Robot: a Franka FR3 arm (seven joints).
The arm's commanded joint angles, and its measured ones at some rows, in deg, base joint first. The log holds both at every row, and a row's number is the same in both.
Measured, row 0: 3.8 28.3 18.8 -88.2 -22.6 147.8 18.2
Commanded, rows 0 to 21: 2.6 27.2 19.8 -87.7 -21.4 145.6 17.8; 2.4 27.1 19.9 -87.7 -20.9 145.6 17.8; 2.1 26.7 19.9 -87.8 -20.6 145.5 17.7; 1.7 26.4 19.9 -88.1 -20.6 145.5 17.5; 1.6 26.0 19.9 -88.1 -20.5 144.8 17.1; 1.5 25.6 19.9 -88.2 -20.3 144.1 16.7; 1.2 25.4 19.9 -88.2 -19.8 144.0 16.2; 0.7 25.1 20.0 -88.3 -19.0 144.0 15.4; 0.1 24.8 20.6 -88.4 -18.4 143.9 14.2; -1.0 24.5 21.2 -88.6 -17.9 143.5 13.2; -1.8 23.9 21.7 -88.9 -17.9 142.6 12.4; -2.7 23.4 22.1 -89.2 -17.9 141.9 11.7; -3.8 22.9 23.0 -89.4 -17.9 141.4 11.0; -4.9 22.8 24.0 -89.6 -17.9 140.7 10.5; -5.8 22.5 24.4 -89.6 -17.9 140.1 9.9; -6.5 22.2 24.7 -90.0 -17.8 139.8 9.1; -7.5 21.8 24.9 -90.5 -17.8 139.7 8.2; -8.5 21.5 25.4 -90.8 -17.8 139.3 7.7; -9.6 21.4 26.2 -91.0 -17.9 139.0 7.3; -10.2 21.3 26.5 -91.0 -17.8 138.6 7.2; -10.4 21.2 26.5 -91.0 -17.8 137.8 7.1; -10.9 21.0 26.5 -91.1 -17.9 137.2 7.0
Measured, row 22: -8.2 23.1 24.8 -88.8 -19.2 138.9 9.0
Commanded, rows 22 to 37: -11.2 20.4 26.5 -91.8 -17.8 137.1 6.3; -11.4 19.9 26.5 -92.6 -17.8 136.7 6.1; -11.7 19.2 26.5 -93.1 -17.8 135.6 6.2; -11.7 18.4 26.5 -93.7 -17.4 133.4 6.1; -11.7 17.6 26.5 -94.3 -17.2 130.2 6.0; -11.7 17.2 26.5 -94.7 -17.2 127.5 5.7; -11.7 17.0 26.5 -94.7 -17.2 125.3 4.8; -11.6 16.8 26.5 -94.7 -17.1 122.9 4.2; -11.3 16.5 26.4 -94.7 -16.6 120.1 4.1; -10.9 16.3 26.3 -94.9 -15.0 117.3 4.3; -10.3 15.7 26.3 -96.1 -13.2 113.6 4.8; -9.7 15.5 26.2 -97.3 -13.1 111.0 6.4; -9.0 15.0 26.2 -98.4 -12.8 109.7 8.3; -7.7 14.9 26.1 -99.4 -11.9 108.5 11.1; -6.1 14.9 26.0 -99.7 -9.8 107.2 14.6; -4.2 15.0 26.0 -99.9 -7.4 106.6 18.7
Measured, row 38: -8.1 17.1 26.2 -96.6 -12.6 108.8 9.9
